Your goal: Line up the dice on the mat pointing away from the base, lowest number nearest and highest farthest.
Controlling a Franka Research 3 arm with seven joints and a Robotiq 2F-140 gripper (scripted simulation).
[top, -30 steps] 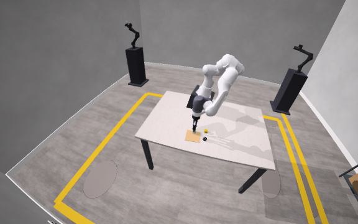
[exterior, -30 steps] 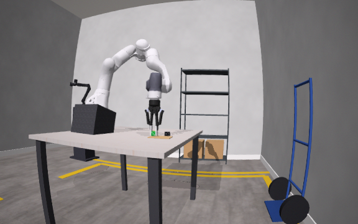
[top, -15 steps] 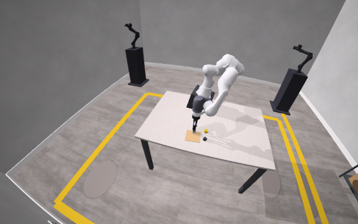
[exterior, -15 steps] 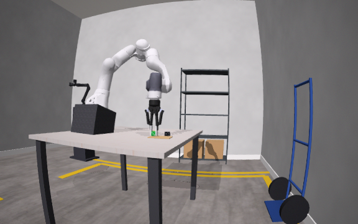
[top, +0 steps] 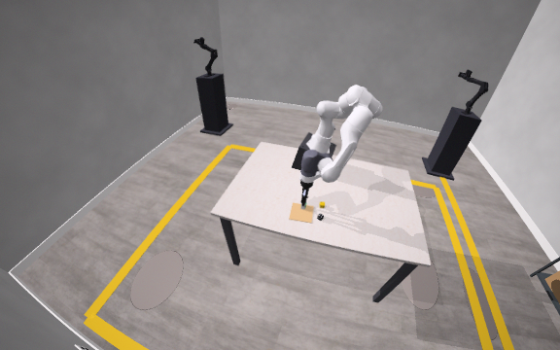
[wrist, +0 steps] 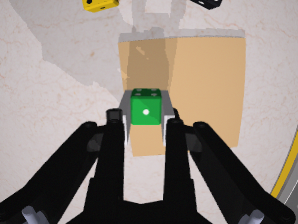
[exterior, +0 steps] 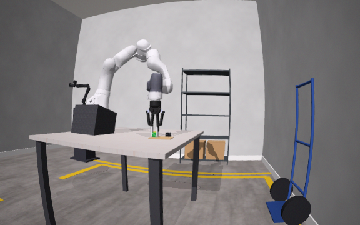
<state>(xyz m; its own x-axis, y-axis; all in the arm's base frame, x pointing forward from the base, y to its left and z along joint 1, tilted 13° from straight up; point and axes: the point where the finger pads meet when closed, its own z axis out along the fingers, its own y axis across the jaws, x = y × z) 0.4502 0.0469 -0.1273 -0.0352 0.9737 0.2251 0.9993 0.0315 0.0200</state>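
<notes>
My hand is 20 mm above the green die. From my hand the other things lie so: yellow die 110 mm to the left, 50 mm behind, 30 mm below; then black die 120 mm to the left, 50 mm ahead, 30 mm below; then tan mat 50 mm ahead, 40 mm below.
</notes>
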